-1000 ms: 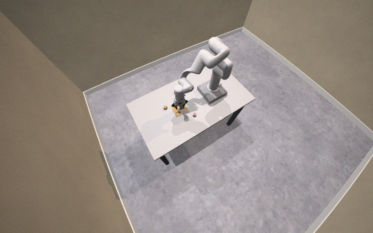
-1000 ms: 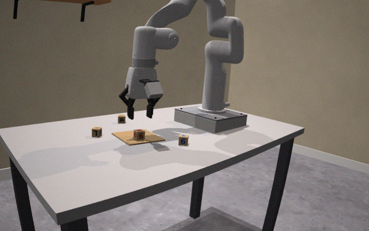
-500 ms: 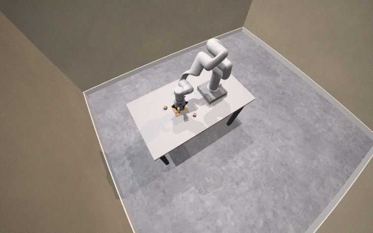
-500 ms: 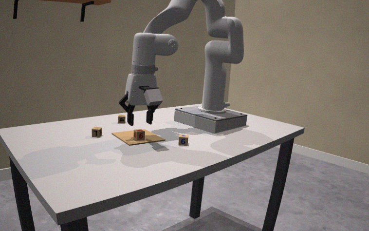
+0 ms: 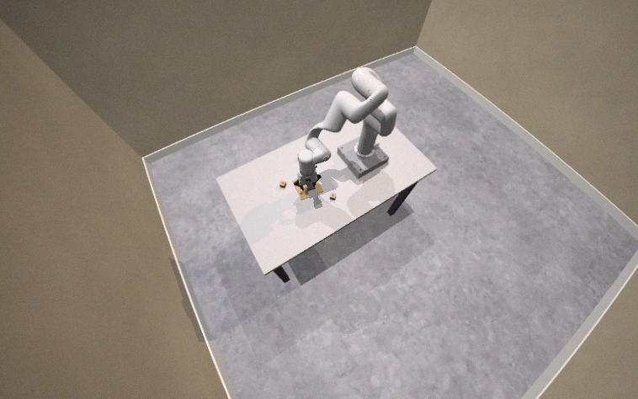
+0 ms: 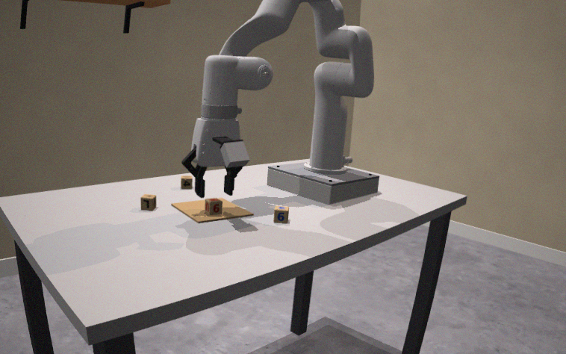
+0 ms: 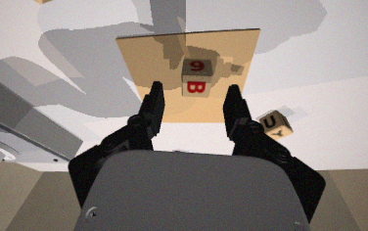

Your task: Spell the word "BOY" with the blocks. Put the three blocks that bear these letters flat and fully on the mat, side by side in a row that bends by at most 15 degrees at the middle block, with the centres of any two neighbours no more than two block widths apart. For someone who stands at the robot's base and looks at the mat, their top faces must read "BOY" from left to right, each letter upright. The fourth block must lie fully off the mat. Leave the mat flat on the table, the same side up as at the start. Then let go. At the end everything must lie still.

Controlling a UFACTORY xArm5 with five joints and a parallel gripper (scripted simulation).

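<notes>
Now: the tan mat 10 mm behind my hand, 30 mm to the right of it and 60 mm below it. Also, from my hand: wooden block: 60 mm behind, 230 mm to the right, 50 mm below.
</notes>
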